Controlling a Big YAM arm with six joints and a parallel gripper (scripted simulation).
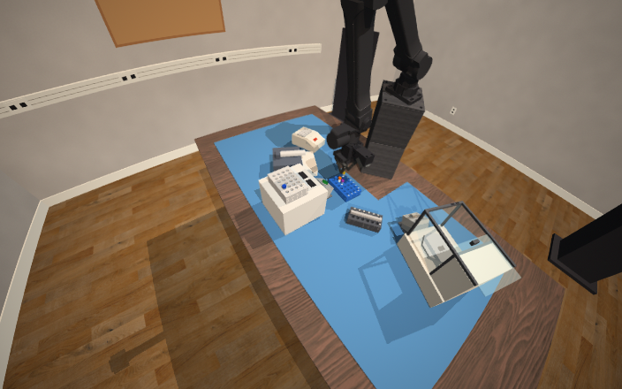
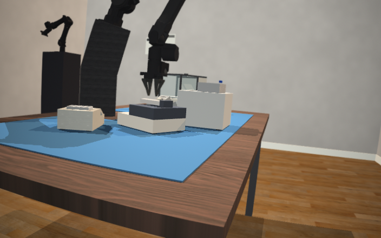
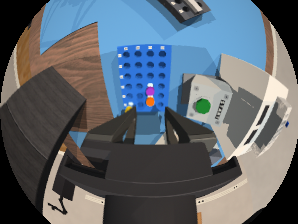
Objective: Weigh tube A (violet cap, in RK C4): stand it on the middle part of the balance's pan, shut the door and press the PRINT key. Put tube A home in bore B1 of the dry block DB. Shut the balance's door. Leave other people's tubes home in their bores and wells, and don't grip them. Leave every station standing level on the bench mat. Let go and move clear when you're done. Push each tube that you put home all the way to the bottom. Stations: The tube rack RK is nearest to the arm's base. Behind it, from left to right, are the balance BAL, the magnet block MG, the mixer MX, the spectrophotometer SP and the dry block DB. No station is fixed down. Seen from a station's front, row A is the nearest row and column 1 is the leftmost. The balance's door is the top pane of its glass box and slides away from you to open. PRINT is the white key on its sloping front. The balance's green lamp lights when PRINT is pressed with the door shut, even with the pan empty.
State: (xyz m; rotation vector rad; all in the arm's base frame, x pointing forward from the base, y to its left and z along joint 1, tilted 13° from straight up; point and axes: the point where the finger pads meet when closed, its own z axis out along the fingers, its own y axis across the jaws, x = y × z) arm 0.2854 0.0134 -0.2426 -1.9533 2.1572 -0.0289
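Now: the blue rack RK 90 mm below my hand, 10 mm to the left of it and 10 mm behind it. Round my hand: blue-capped tube 290 mm ahead, 50 mm above; then spectrophotometer 230 mm to the right, 100 mm ahead, 40 mm below; then dark magnet block 190 mm to the left, 90 mm below, 50 mm ahead.
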